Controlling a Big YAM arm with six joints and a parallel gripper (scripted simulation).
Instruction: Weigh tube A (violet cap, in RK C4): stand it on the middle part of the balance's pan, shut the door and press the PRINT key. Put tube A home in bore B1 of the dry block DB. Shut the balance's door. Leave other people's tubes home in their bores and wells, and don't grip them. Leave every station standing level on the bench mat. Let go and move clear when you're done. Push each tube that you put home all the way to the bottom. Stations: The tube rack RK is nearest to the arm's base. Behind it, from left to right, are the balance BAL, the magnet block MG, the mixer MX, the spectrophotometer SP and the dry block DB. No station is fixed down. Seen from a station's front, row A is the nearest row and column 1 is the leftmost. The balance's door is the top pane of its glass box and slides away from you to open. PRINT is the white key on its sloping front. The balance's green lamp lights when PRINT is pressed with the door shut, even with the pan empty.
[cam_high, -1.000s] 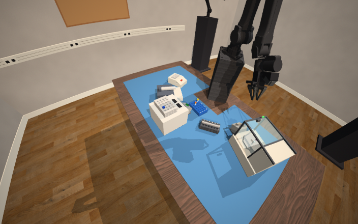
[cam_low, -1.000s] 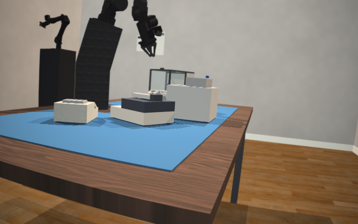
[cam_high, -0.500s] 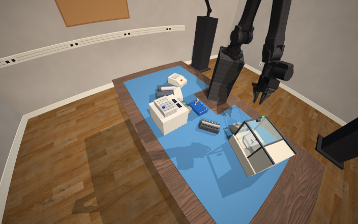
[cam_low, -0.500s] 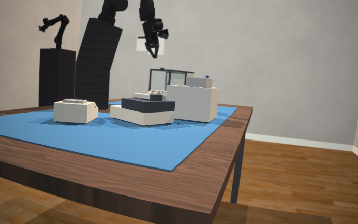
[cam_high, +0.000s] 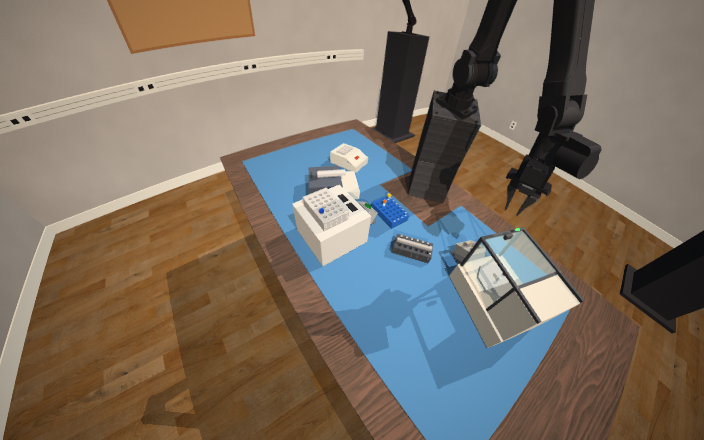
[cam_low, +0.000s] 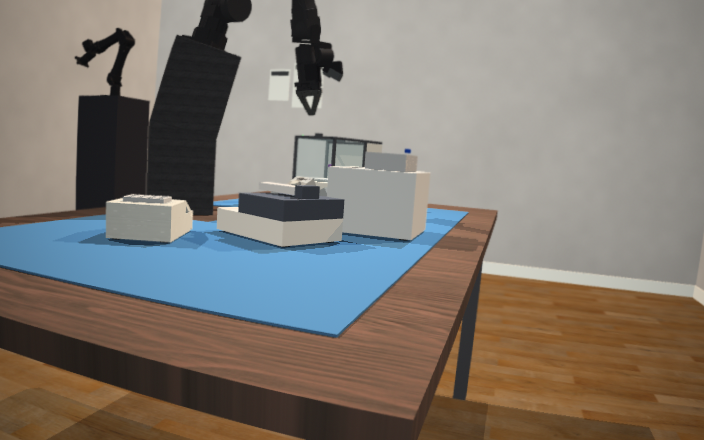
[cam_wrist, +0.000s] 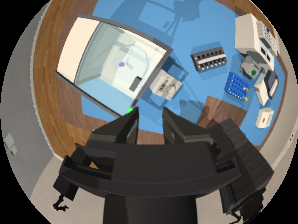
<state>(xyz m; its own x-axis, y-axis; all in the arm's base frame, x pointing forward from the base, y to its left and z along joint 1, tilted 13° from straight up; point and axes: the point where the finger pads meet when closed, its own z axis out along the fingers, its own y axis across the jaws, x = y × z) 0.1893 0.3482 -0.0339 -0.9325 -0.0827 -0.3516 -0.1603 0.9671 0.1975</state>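
The balance door is 7 cm below my hand, 6 cm to the left of it and 3 cm ahead of it. Round my hand: blue rack RK (35 cm to the right, 26 cm below, 6 cm ahead); then round white print key (21 cm below, 5 cm to the right, 2 cm behind); then dark magnet block (26 cm below, 17 cm to the right, 12 cm ahead).
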